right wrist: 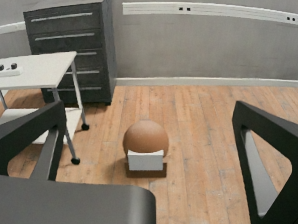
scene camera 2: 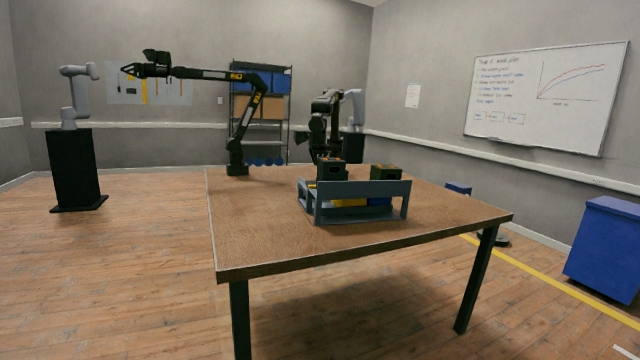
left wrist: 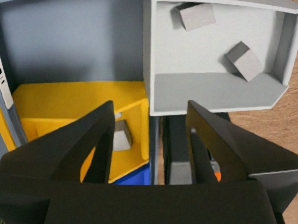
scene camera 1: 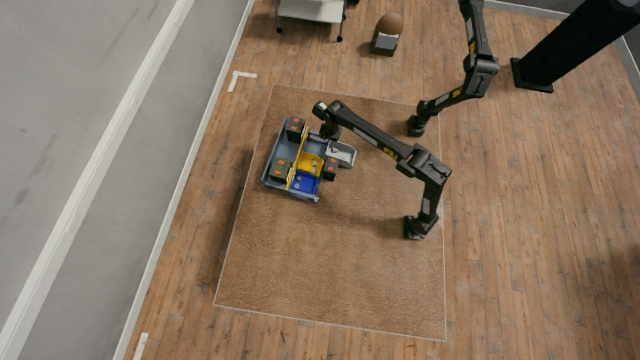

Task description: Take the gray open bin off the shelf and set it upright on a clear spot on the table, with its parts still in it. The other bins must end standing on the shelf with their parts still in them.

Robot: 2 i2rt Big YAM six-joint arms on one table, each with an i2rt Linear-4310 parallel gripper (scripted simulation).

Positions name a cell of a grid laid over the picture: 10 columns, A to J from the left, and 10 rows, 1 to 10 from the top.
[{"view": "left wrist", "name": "left gripper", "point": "F5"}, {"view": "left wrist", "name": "gray open bin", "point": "G3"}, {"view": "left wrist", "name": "yellow bin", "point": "B5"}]
